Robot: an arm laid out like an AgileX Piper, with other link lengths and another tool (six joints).
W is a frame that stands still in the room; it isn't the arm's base.
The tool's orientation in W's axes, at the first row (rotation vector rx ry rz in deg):
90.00 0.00 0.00
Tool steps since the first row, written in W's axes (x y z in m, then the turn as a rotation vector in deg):
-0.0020 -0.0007 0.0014 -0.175 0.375 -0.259
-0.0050 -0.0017 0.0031 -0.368 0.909 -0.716
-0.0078 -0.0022 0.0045 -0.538 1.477 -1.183
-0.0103 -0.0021 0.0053 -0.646 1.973 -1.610
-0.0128 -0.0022 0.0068 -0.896 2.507 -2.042
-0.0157 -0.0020 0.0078 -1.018 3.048 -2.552
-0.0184 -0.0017 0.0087 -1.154 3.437 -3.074
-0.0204 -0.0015 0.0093 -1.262 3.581 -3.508
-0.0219 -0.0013 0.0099 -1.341 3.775 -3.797
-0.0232 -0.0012 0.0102 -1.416 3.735 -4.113
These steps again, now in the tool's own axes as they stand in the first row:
-0.0020 0.0014 0.0007 -0.175 -0.259 -0.375
-0.0050 0.0031 0.0017 -0.368 -0.716 -0.909
-0.0078 0.0045 0.0022 -0.538 -1.183 -1.477
-0.0103 0.0053 0.0021 -0.646 -1.610 -1.973
-0.0128 0.0068 0.0022 -0.896 -2.042 -2.507
-0.0157 0.0078 0.0020 -1.018 -2.552 -3.048
-0.0184 0.0087 0.0017 -1.154 -3.074 -3.437
-0.0204 0.0093 0.0015 -1.262 -3.508 -3.581
-0.0219 0.0099 0.0013 -1.341 -3.797 -3.775
-0.0232 0.0102 0.0012 -1.416 -4.113 -3.735

